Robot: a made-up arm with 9 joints. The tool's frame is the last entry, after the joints.
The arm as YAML. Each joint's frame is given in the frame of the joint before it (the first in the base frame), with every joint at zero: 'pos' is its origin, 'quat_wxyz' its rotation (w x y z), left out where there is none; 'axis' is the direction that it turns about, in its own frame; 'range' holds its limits. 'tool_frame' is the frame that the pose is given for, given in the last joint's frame.
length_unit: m
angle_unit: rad
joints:
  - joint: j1
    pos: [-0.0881, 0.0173, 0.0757]
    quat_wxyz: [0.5, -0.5, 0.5, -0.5]
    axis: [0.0, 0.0, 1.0]
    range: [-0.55, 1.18]
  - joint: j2
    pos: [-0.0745, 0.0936, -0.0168]
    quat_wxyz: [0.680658, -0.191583, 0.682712, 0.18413]
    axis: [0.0, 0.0, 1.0]
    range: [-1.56, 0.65]
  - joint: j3
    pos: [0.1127, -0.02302, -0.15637]
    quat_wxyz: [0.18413, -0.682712, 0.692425, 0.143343]
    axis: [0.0, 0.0, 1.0]
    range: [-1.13, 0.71]
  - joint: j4
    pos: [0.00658, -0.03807, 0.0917]
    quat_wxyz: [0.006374, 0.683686, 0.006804, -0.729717]
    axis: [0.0, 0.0, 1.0]
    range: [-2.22, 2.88]
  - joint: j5
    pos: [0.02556, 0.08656, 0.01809]
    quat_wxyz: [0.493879, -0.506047, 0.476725, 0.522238]
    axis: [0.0, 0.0, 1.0]
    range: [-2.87, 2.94]
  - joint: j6
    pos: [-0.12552, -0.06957, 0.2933]
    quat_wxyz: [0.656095, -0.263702, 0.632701, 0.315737]
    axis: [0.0, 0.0, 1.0]
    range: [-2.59, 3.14]
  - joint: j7
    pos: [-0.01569, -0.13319, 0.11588]
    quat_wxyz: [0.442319, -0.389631, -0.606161, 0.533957]
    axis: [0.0, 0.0, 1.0]
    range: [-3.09, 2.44]
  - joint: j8
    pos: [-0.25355, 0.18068, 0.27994]
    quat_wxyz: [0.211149, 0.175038, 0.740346, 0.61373]
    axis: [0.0, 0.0, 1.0]
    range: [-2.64, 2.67]
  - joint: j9
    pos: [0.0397, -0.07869, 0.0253]
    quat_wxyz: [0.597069, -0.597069, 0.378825, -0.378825]
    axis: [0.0, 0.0, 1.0]
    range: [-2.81, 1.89]
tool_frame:
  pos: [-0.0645, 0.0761, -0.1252]
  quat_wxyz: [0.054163, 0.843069, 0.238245, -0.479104]
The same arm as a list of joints. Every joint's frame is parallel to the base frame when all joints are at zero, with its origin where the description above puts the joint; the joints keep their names.
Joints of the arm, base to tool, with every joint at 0 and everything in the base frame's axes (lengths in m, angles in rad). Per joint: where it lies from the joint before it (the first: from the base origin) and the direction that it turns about. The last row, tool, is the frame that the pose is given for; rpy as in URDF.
j1: axis 1 0 0 offset -0.0881 0.0173 0.0757
j2: axis -0.0056 -0.858835 -0.512221 offset -0.0168 0.0745 -0.0936
j3: axis -0.058499 0.995781 0.070699 offset -0.1116 0.1225 0.1011
j4: axis -0.033299 0.133695 -0.990463 offset -0.0433 0.0886 0.0133
j5: axis -1 0 0 offset -0.0855 -0.0282 -0.0192
j6: axis -0.060302 0.648618 0.758721 offset -0.2933 -0.0519 -0.1338
j7: axis -0.930712 -0.330104 0.157502 offset -0.0155 -0.0269 0.1745
j8: axis 0 0 -1 offset -0.1592 -0.3863 0.027
j9: axis 0 -1 0 offset 0.0881 -0.0024 -0.0253
tool: offset -0.0645 0.1252 0.0761 rpy -1.919 -0.3574 1.0971
Joint limits (rad, base to tool): -0.55..1.18 -1.56..0.65 -1.13..0.71 -2.22..2.88 -2.87..2.94 -2.59..3.14 -3.09..2.44 -2.64..2.67 -2.81..1.89

